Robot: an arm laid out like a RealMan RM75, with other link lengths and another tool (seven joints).
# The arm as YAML. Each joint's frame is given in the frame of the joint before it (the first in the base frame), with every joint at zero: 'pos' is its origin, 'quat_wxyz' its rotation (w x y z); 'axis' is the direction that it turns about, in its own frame. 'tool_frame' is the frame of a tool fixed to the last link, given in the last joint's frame.
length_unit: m
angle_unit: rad
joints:
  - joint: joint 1
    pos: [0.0, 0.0, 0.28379]
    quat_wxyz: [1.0, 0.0, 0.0, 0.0]
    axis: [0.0, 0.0, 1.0]
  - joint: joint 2
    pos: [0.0, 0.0, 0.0]
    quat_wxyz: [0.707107, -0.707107, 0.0, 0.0]
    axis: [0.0, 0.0, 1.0]
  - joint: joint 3
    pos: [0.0, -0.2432, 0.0]
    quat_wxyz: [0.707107, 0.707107, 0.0, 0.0]
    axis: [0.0, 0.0, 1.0]
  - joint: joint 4
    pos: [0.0, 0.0, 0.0]
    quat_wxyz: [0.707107, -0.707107, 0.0, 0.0]
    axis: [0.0, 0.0, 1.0]
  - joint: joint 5
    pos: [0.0, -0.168, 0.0]
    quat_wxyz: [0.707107, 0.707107, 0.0, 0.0]
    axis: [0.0, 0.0, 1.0]
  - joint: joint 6
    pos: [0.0, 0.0, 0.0]
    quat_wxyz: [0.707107, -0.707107, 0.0, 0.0]
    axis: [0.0, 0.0, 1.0]
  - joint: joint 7
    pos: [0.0, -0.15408, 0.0]
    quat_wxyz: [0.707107, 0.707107, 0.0, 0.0]
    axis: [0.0, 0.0, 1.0]
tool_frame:
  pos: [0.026, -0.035, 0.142]
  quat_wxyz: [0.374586, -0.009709, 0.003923, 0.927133]
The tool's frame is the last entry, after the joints.
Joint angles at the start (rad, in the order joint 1, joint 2, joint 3, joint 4, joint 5, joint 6, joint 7): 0.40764 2.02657 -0.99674 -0.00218 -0.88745 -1.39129 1.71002
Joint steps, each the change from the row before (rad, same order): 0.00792 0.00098 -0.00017 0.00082 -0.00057 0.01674 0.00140; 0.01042 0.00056 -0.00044 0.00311 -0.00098 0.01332 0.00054; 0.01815 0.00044 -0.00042 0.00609 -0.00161 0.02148 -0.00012; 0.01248 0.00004 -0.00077 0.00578 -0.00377 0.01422 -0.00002; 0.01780 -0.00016 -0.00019 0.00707 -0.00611 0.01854 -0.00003; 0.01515 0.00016 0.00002 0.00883 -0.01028 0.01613 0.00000; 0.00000 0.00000 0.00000 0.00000 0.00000 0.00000 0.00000; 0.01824 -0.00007 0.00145 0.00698 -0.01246 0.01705 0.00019; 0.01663 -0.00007 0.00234 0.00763 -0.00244 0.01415 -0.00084; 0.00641 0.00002 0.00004 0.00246 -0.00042 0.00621 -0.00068; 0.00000 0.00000 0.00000 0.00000 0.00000 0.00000 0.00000; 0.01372 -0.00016 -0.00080 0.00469 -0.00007 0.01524 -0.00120; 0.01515 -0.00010 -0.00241 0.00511 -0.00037 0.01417 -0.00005
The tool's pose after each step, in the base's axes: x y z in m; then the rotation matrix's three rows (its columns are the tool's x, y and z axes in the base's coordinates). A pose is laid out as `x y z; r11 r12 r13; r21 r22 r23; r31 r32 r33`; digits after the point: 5 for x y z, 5 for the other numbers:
0.25723 0.39907 -0.04119; -0.31474 0.88381 -0.34615; 0.23137 0.42512 0.87507; 0.92055 0.19533 -0.33829
0.25700 0.40134 -0.04370; -0.31822 0.88414 -0.34210; 0.23846 0.42391 0.87375; 0.91753 0.19647 -0.34573
0.25642 0.40521 -0.04765; -0.32491 0.88409 -0.33589; 0.24943 0.42269 0.87128; 0.91226 0.19931 -0.35785
0.25602 0.40708 -0.05122; -0.33035 0.88359 -0.33187; 0.25961 0.42311 0.86809; 0.90746 0.20062 -0.36916
0.25483 0.40988 -0.05574; -0.33862 0.88187 -0.32810; 0.27195 0.42554 0.86311; 0.90077 0.20304 -0.38392
0.25404 0.41085 -0.06134; -0.34669 0.88018 -0.32419; 0.28748 0.42870 0.85649; 0.89284 0.20374 -0.40166
0.25404 0.41085 -0.06134; -0.34669 0.88018 -0.32419; 0.28748 0.42870 0.85649; 0.89284 0.20374 -0.40166
0.25197 0.41277 -0.06666; -0.35741 0.87633 -0.32295; 0.30098 0.43542 0.84842; 0.88412 0.20603 -0.41938
0.25033 0.41582 -0.06942; -0.36244 0.87529 -0.32017; 0.30763 0.43662 0.84542; 0.87978 0.20792 -0.42751
0.24982 0.41704 -0.07053; -0.36526 0.87465 -0.31870; 0.31020 0.43715 0.84421; 0.87770 0.20949 -0.43099
0.24982 0.41704 -0.07053; -0.36526 0.87465 -0.31870; 0.31020 0.43715 0.84421; 0.87770 0.20949 -0.43099
0.24924 0.41978 -0.07288; -0.37201 0.87354 -0.31390; 0.31619 0.43720 0.84195; 0.87272 0.21396 -0.43884
0.24771 0.42239 -0.07563; -0.37888 0.87152 -0.31130; 0.32283 0.43972 0.83811; 0.86731 0.21705 -0.44796

